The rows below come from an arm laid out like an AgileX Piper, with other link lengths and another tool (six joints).
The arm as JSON. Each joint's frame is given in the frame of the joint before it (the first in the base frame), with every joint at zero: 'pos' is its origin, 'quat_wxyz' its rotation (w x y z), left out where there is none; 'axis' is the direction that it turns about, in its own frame. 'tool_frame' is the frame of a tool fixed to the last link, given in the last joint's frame.
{
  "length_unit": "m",
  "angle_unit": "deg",
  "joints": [
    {
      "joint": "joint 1",
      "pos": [
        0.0,
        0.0,
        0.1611
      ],
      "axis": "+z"
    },
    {
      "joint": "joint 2",
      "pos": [
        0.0,
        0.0,
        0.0
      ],
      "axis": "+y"
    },
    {
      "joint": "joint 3",
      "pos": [
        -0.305,
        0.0,
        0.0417
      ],
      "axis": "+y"
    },
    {
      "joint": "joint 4",
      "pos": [
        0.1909,
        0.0,
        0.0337
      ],
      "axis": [
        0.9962,
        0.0,
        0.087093
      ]
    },
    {
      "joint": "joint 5",
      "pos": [
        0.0,
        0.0,
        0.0
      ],
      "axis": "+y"
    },
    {
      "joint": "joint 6",
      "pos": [
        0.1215,
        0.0,
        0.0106
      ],
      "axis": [
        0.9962,
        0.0,
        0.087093
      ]
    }
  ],
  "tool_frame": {
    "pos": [
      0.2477,
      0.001,
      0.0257
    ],
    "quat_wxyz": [
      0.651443,
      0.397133,
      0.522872,
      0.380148
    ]
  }
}
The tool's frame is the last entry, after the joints.
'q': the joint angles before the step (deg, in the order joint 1, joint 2, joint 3, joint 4, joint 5, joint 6). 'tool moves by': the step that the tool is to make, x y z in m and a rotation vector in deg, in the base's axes. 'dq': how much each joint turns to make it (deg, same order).
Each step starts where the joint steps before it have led.
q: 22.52, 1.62, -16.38, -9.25, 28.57, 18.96
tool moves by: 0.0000, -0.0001, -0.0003, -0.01, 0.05, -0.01
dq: 0.02, 0.01, 0.00, -0.04, 0.05, 0.04
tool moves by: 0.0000, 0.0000, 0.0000, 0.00, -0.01, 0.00
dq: 0.00, -0.01, 0.01, 0.00, -0.01, 0.00
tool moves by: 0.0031, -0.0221, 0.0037, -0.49, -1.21, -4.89
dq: -4.53, -1.31, -0.01, -0.89, 0.36, -0.06
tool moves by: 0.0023, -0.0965, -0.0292, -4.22, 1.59, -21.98
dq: -21.14, -0.87, 5.26, -4.06, -2.32, 0.05
